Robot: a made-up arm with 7 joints. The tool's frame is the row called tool.
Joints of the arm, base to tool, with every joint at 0 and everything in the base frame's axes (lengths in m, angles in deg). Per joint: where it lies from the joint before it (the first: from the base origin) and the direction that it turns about. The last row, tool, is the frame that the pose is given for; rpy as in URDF.
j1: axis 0.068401 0.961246 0.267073 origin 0 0 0
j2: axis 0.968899 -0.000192 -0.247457 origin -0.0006 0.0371 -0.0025
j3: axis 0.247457 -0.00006 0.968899 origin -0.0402 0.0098 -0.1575
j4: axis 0.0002 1 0.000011 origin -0.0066 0 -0.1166
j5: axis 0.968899 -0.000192 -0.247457 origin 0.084 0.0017 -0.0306
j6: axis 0.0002 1 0.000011 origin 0.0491 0 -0.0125
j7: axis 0.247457 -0.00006 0.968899 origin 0.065 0 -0.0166
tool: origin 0 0 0 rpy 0 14.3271 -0.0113
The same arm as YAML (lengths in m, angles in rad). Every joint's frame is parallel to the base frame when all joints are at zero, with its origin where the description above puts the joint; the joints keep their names.
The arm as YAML. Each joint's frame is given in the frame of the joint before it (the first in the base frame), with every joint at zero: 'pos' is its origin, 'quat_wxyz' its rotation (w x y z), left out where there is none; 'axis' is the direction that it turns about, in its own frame. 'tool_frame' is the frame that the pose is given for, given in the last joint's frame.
length_unit: m
angle_unit: rad
joints:
  - joint: j1
    pos: [0.0, 0.0, 0.0]
    axis: [0.068403, 0.961235, 0.26711]
  - joint: j2
    pos: [-0.0006, 0.0371, -0.0025]
    axis: [0.968889, -0.0002, -0.247497]
  - joint: j3
    pos: [-0.0402, 0.0098, -0.1575]
    axis: [0.247497, -0.0001, 0.968889]
  - joint: j4
    pos: [-0.0066, 0.0, -0.1166]
    axis: [0.0002, 1.0, 0.0]
  - joint: j5
    pos: [0.084, 0.0017, -0.0306]
    axis: [0.968889, -0.0002, -0.247497]
  - joint: j6
    pos: [0.0491, 0.0, -0.0125]
    axis: [0.0002, 1.0, 0.0]
  - joint: j7
    pos: [0.065, 0.0, -0.0166]
    axis: [0.247497, -0.0001, 0.968889]
tool_frame:
  pos: [0.0, 0.0, 0.0]
  quat_wxyz: [0.992194, 0.000012, 0.124702, -0.000098]

